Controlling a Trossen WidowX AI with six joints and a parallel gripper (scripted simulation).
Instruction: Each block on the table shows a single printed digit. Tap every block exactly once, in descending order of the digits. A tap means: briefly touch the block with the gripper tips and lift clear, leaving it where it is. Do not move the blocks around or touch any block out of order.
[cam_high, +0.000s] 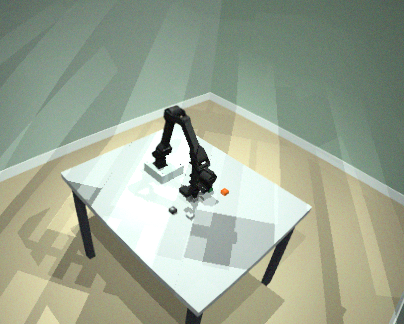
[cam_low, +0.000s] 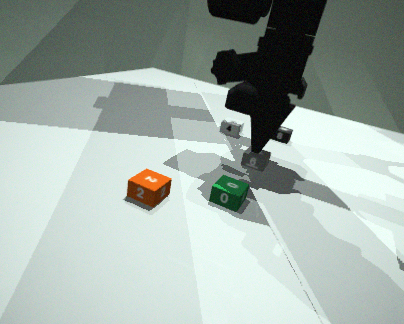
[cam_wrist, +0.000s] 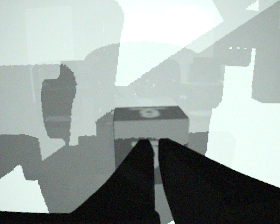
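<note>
Now: the grey block 10 mm below my gripper tip. From my gripper tip the other things lie so: black block marked 8: 140 mm to the right, 10 mm below; then white block: 80 mm ahead, 90 mm to the right, 10 mm below; then green block marked 0: 20 mm behind, 120 mm to the left, 10 mm below.
</note>
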